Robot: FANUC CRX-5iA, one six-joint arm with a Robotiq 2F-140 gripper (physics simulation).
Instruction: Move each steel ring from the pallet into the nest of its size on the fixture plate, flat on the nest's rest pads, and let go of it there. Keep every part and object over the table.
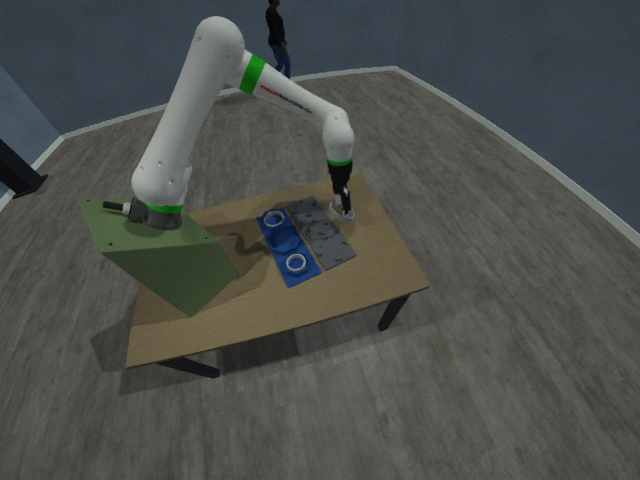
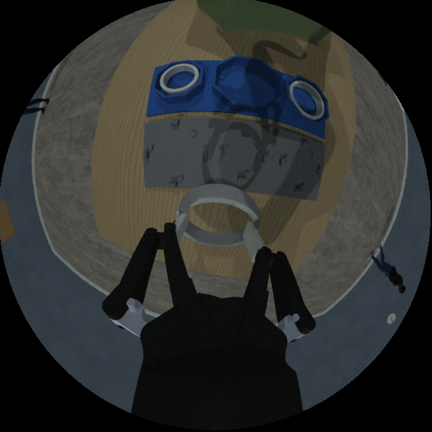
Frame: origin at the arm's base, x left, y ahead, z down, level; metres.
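Where they show: gripper, fingertip midpoint: (image 1: 341, 210); arm's base at its link origin: (image 1: 161, 221).
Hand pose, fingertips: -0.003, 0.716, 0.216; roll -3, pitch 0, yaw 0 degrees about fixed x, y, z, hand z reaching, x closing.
Each offset is from my fingertips to the top centre of the thing, as dx, dy, dz. "*": to the spot under its first point. Level surfaces: height alone.
A large steel ring (image 1: 334, 211) (image 2: 218, 192) hangs in the air past the fixture plate's long side. My gripper (image 1: 342, 205) (image 2: 217, 222) holds it from inside, its two fingertips spread against the ring's inner wall. The ring looks roughly level, and a ring-shaped shadow lies on the middle of the grey fixture plate {+0.030, -0.111, +0.108} (image 1: 336, 249) (image 2: 170, 150). Small raised pads stand on that plate, with no ring on them. The blue pallet (image 1: 297, 280) (image 2: 170, 106) holds one ring {* -0.140, -0.305, +0.080} (image 1: 287, 263) (image 2: 163, 82) in one end pocket and another ring (image 1: 264, 219) (image 2: 316, 117) in the other. Its middle pocket is empty.
The pallet and fixture plate lie side by side on the wooden table {dz +0.120} (image 1: 248, 315) (image 2: 120, 170). The green robot base block (image 1: 175, 273) (image 2: 260, 15) stands beyond the pallet. A person (image 1: 276, 31) (image 2: 392, 275) stands on the floor away from the table.
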